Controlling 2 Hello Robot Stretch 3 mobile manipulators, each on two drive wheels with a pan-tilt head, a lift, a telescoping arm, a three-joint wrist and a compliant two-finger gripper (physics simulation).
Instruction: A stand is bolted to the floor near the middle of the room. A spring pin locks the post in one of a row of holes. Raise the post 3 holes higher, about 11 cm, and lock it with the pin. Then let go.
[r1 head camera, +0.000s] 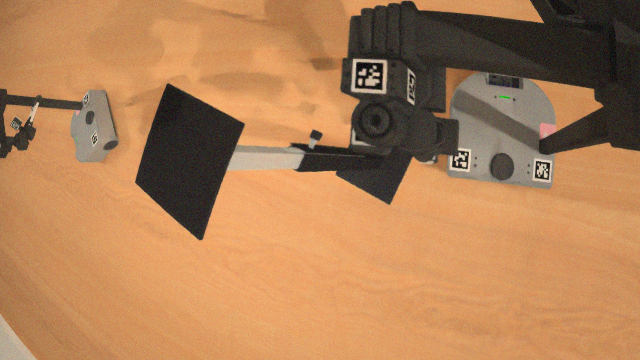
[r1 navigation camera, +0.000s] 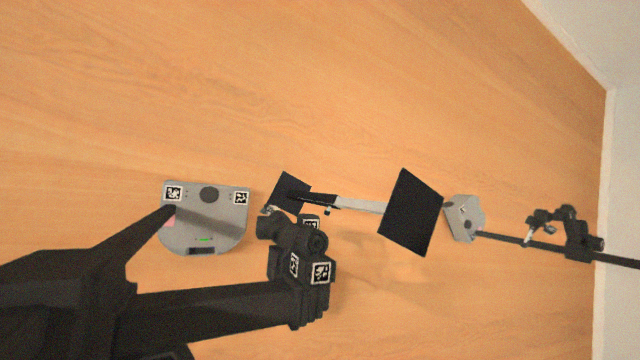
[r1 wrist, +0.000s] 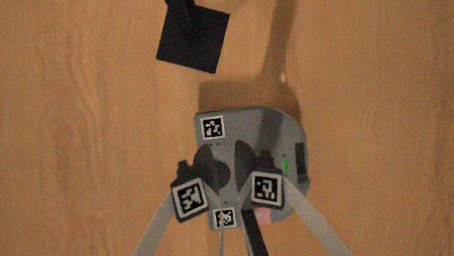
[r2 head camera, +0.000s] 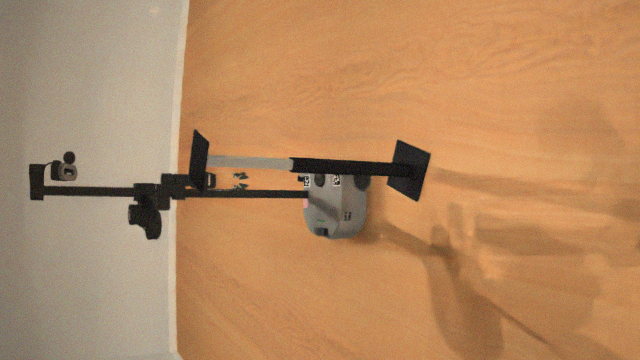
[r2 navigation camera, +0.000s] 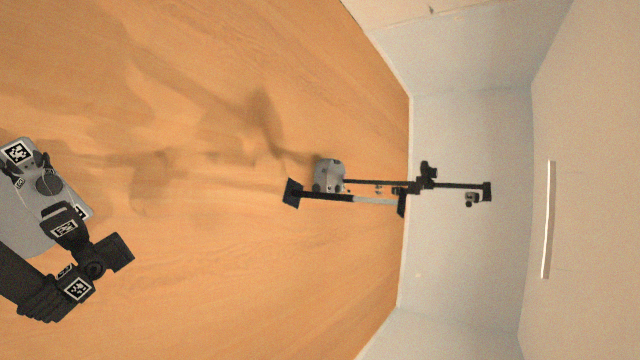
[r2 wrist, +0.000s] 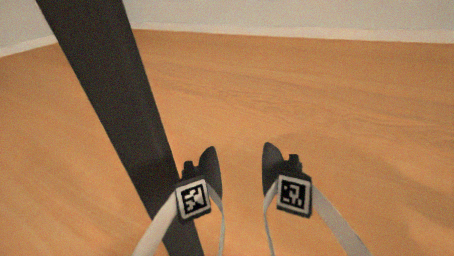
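Observation:
The stand has a black base plate (r1 head camera: 389, 187) (r1 navigation camera: 284, 194) (r1 wrist: 202, 50) (r2 head camera: 417, 150), a black sleeve (r2 head camera: 345, 167) (r2 navigation camera: 327, 196), a pale grey post (r1 head camera: 265, 157) (r1 navigation camera: 360, 204) (r2 head camera: 250, 161) (r2 navigation camera: 375, 200) and a black top plate (r1 head camera: 190, 160) (r1 navigation camera: 412, 212) (r2 head camera: 198, 160). The pin's dark knob (r1 head camera: 315, 135) (r1 navigation camera: 327, 211) (r2 head camera: 301, 178) sticks out near the sleeve's top. The holes are too small to see. The r1 gripper (r1 wrist: 224, 162) (r2 head camera: 240, 181) (r2 navigation camera: 378, 189) points down, open and empty, beside the post, above knob height and apart from it. The r2 gripper (r2 navigation camera: 29, 165) (r2 wrist: 241, 170) is open and empty, far from the stand.
The r1 base (r1 head camera: 482, 132) (r1 navigation camera: 202, 222) (r1 wrist: 270, 130) (r2 head camera: 327, 210) stands close beside the stand. The r2 base (r1 head camera: 95, 125) (r1 navigation camera: 465, 217) stands farther off on the other side. The r2 mast (r2 wrist: 110, 90) rises left of its gripper. Pale walls (r2 head camera: 90, 275) (r2 navigation camera: 465, 135) edge the wooden floor.

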